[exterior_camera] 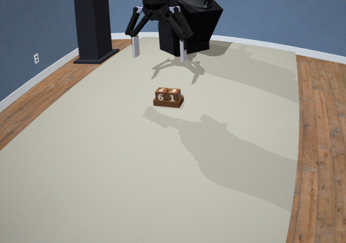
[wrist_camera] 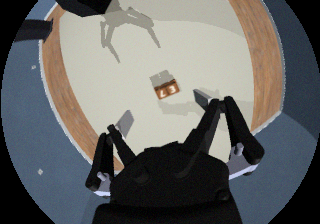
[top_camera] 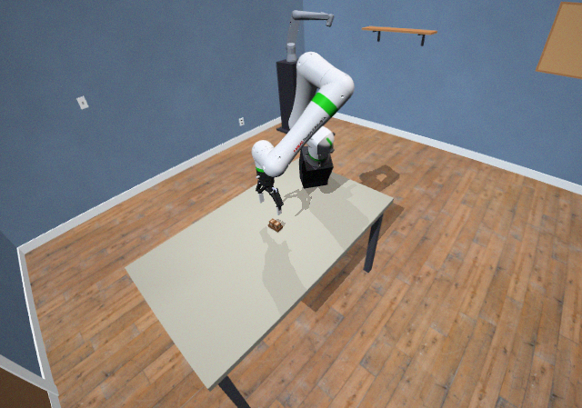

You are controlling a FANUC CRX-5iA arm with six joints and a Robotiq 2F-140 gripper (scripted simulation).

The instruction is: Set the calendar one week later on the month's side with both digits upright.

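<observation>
Now: the brown wooden tray 14 cm below my hand and 2 cm to the left of it.
</observation>
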